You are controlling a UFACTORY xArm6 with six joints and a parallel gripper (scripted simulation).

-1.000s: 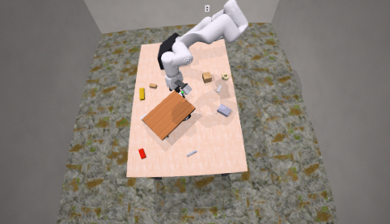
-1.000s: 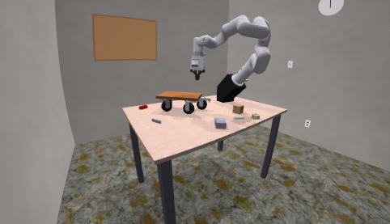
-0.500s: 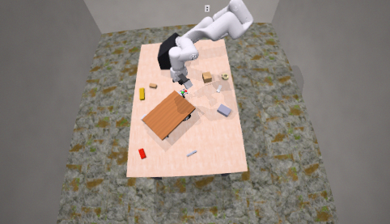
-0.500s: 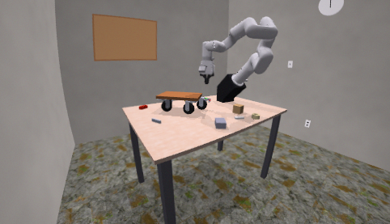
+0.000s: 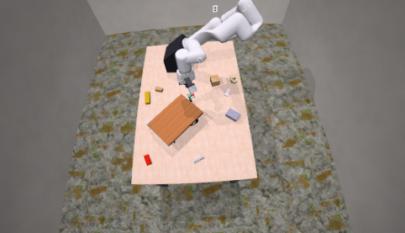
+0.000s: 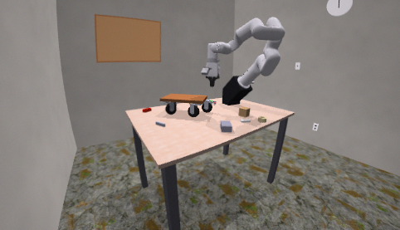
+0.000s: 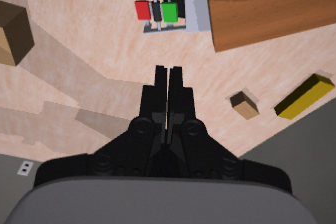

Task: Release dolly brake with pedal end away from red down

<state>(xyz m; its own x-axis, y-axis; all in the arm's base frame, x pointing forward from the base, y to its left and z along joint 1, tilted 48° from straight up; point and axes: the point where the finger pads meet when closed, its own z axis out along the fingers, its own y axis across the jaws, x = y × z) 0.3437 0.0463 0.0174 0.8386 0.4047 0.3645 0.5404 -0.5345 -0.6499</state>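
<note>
Now: the brake pedal 14 cm below my hand, 1 cm to the left of it and 1 cm behind it. From my hand the other things lie so: yellow block 33 cm to the right, 21 cm below; grey-blue block 30 cm to the left, 20 cm below, 8 cm ahead; tan cube 19 cm below, 19 cm behind, 16 cm to the left.
</note>
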